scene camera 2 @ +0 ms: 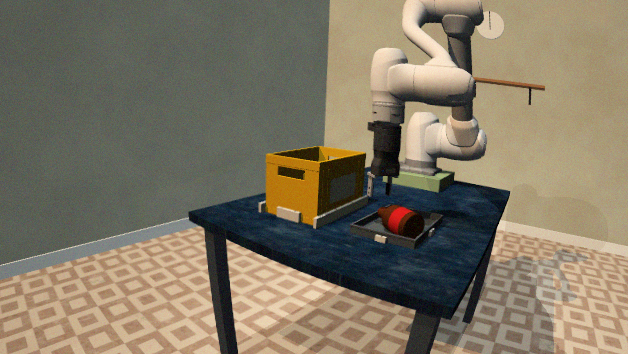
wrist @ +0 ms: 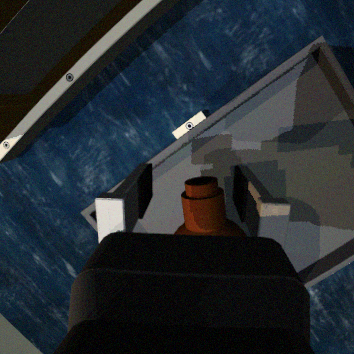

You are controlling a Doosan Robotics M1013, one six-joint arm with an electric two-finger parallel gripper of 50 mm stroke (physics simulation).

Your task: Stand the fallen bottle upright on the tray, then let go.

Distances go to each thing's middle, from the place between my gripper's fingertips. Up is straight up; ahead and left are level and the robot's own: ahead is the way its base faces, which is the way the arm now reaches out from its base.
Right now the brown bottle (scene camera 2: 401,221) is 50 mm ahead of my hand, 90 mm to the left of it and 40 mm below it.
